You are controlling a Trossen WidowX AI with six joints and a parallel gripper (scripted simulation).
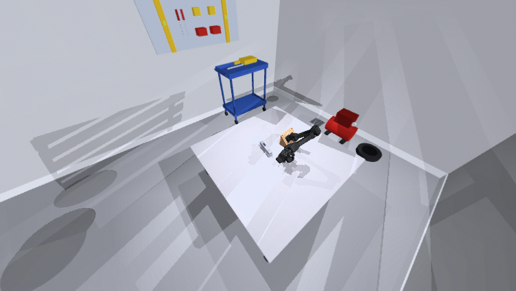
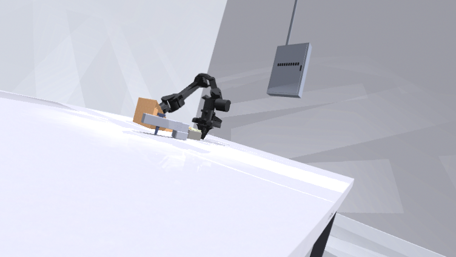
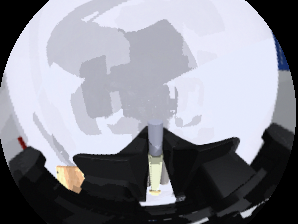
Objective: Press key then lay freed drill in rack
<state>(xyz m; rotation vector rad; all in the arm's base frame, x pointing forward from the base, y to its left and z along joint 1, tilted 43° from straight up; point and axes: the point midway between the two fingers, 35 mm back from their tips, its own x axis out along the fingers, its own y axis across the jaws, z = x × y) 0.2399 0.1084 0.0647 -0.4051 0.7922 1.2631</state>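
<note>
My gripper tip is now 10 mm past the drill, 40 mm to the left of it and 40 mm below it. Round my gripper tip: dark block (20 mm behind, 50 mm to the right, 10 mm above).
</note>
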